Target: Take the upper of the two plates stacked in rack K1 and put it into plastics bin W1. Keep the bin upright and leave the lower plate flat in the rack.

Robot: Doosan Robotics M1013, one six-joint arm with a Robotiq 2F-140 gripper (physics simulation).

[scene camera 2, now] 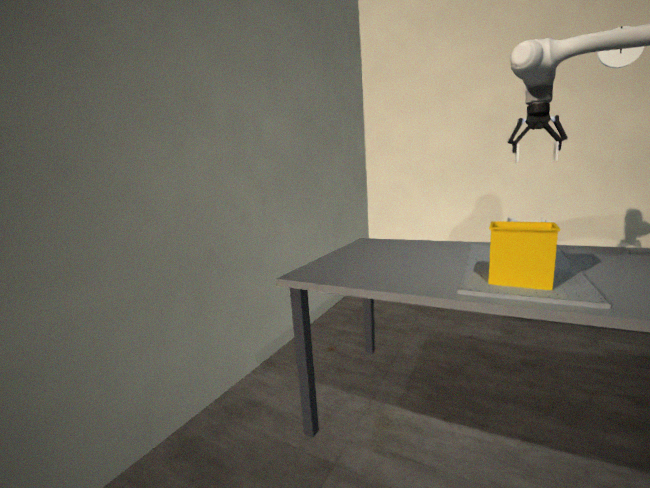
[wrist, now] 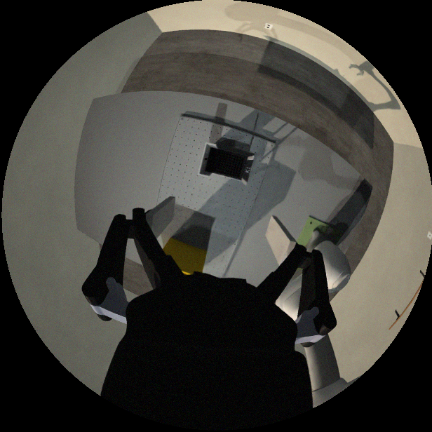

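My gripper is open, with nothing between its fingers, high above the table. The yellow bin W1 stands upright on the perforated board; in the wrist view the gripper body hides part of it. Rack K1 has pale walls and stands farther back on the board, ahead of the fingers in the wrist view. Dark perforated plate surface shows flat inside the rack; I cannot tell the two stacked plates apart. In the scene view the bin hides nearly all of the rack.
The perforated board lies on the grey table. The arm's base stands by a green plate at the right in the wrist view. Walls stand beside and behind the table.
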